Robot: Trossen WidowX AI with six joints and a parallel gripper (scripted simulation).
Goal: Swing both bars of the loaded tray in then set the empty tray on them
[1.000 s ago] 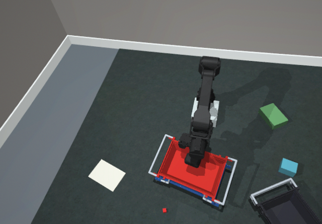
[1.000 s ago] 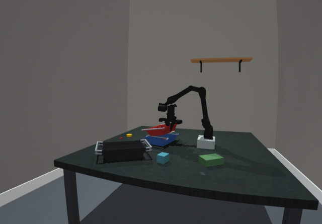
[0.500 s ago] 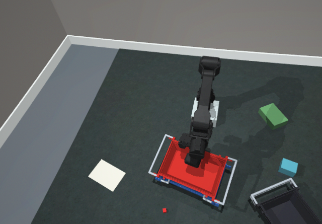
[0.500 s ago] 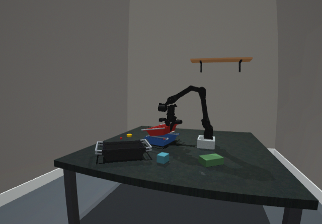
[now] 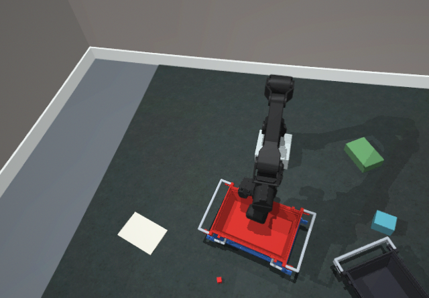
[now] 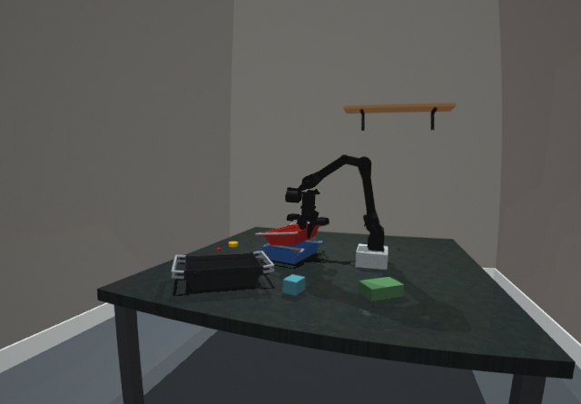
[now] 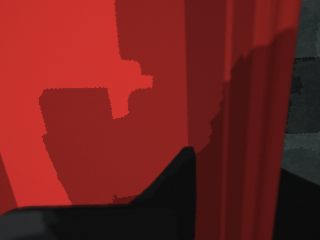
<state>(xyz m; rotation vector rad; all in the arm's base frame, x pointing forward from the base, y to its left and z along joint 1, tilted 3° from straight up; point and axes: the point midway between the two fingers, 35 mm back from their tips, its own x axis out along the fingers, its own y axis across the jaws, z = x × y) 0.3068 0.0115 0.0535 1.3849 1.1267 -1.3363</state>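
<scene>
The red tray lies 70 mm ahead of my gripper tip, 20 mm to the right of it and 20 mm above it. The rest, counted from my gripper tip: small red cube (240 mm ahead, 110 mm to the right, 90 mm below); then white flat plate (420 mm to the right, 130 mm ahead, 90 mm below); then teal cube (390 mm to the left, 70 mm below, 60 mm behind).
</scene>
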